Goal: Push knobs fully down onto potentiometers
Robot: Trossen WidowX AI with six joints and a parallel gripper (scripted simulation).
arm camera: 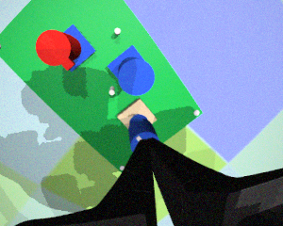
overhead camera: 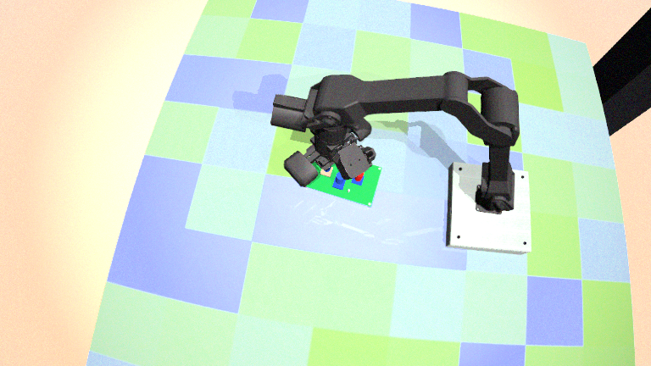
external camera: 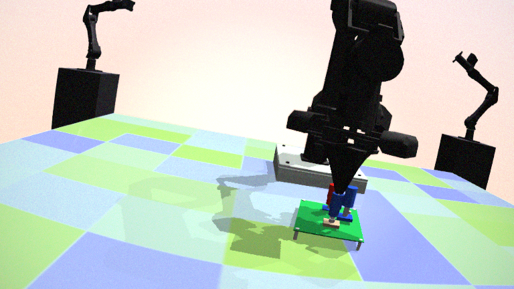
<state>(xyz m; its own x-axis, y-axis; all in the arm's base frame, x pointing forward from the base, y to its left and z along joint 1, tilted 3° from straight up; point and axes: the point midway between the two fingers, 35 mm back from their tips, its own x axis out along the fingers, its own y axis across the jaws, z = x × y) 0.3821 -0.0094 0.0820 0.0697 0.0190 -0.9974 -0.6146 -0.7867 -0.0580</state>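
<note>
The red knob lies 7 cm behind my gripper tip, 1 cm to the left of it and 2 cm below it.
</note>
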